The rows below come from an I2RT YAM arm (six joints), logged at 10 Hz.
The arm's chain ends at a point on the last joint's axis. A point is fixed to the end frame.
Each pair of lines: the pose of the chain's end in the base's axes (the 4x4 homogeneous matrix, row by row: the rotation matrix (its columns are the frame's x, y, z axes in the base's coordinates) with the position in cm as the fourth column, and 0 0 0 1 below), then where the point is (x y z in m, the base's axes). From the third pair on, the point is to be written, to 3 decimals.
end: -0.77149, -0.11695, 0.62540, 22.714; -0.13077, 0.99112, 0.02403, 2.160; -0.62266, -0.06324, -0.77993, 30.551; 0, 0, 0, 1
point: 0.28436 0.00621 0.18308
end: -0.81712, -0.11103, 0.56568, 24.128; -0.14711, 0.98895, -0.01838, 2.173; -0.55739, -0.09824, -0.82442, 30.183; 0, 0, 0, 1
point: 0.28904 0.00026 0.17630
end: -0.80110, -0.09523, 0.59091, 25.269; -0.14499, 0.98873, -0.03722, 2.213; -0.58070, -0.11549, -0.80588, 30.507; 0, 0, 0, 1
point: 0.304 -0.002 0.181
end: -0.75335, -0.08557, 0.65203, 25.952; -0.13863, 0.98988, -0.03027, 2.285; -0.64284, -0.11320, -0.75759, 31.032; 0, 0, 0, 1
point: 0.320 0.000 0.191
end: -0.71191, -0.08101, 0.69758, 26.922; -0.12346, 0.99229, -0.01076, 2.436; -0.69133, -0.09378, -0.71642, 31.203; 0, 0, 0, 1
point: 0.337 0.005 0.196
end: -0.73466, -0.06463, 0.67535, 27.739; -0.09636, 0.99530, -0.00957, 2.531; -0.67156, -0.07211, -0.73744, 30.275; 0, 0, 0, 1
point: 0.342 0.007 0.184
